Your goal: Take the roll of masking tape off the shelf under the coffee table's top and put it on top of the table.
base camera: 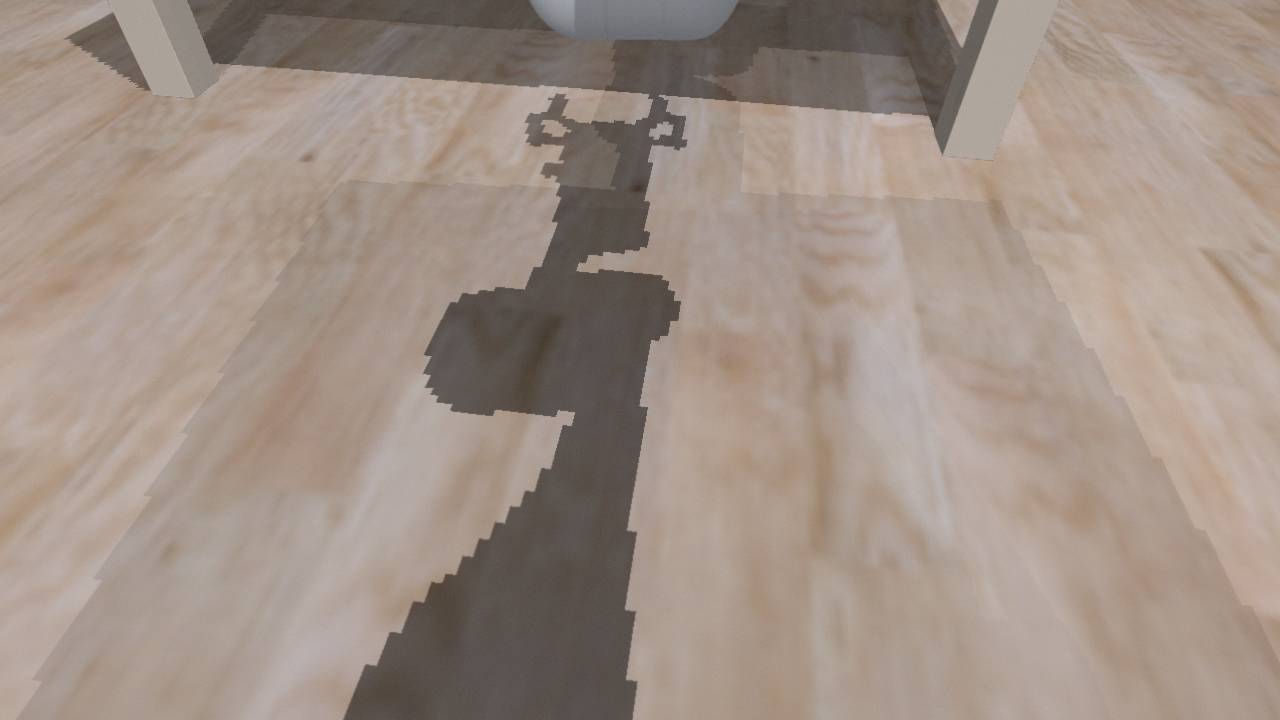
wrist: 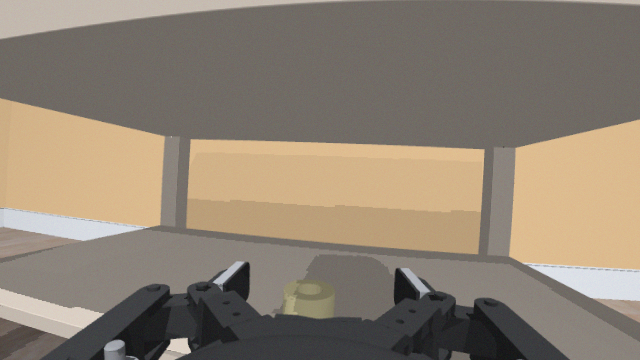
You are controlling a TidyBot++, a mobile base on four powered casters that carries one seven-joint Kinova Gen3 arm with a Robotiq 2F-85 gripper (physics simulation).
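Places are measured from the arm's base along level axes (x left, y back, z up), in centimetres.
Where they show: gripper, fingertip midpoint: (wrist: 321,281).
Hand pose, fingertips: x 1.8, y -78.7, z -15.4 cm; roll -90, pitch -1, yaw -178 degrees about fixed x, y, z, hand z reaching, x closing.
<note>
Each offset is from my fingertips to the top centre of the thing. "spot": to the spot under its first point.
In the wrist view the roll of masking tape @[dz -6.3, dx +1.7, dy -13.9 cm] (wrist: 309,299), yellowish with a hole in its top, stands upright on the shelf (wrist: 240,255). Its lower part is hidden behind the gripper's body. My gripper (wrist: 321,281) is open, with its fingers spread wide to the left and right. The tape shows between the two fingers, a little left of the middle. I cannot tell its exact distance from the fingertips. The underside of the coffee table's top @[spot: dz +15.8, dx +1.4, dy -9.2 cm] (wrist: 320,75) spreads above the gripper. The upper face of the top does not show.
Two far table legs (wrist: 171,182) (wrist: 501,200) stand at the back of the shelf, before a tan wall (wrist: 330,180). In the base camera view two near table legs (base camera: 165,49) (base camera: 993,80) stand left and right, and a rounded grey arm part (base camera: 640,17) hangs between them.
</note>
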